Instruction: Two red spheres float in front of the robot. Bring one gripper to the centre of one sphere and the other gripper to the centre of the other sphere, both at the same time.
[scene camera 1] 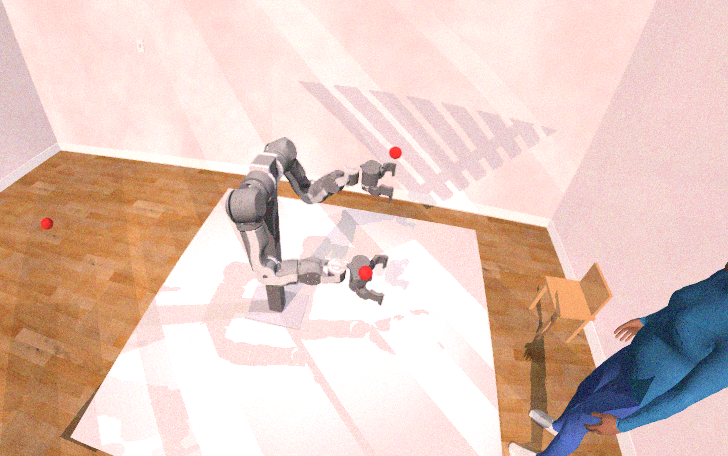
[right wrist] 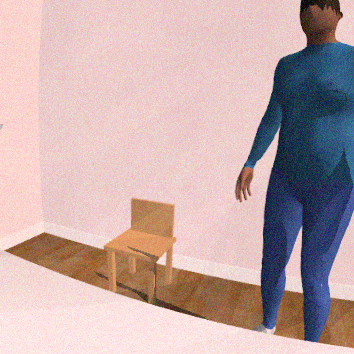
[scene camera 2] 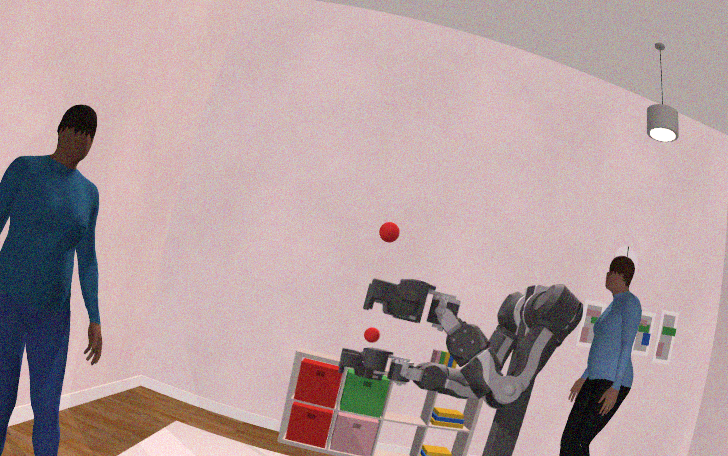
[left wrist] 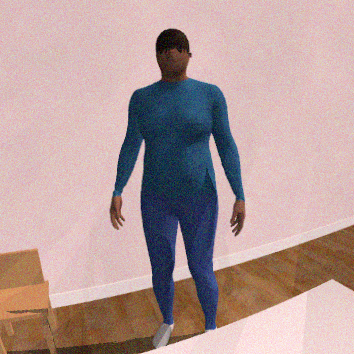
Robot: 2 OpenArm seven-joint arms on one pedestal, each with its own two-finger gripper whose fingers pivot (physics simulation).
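You'd find my left gripper in scene camera 1 [394, 181] and also in scene camera 2 [367, 294]. That left gripper is out of frame in the left wrist view, and it's out of frame in the right wrist view too. My right gripper is there in scene camera 1 [385, 280], and scene camera 2 [340, 359] has it as well. In the left wrist view the right gripper is out of frame, and in the right wrist view it's out of frame again.
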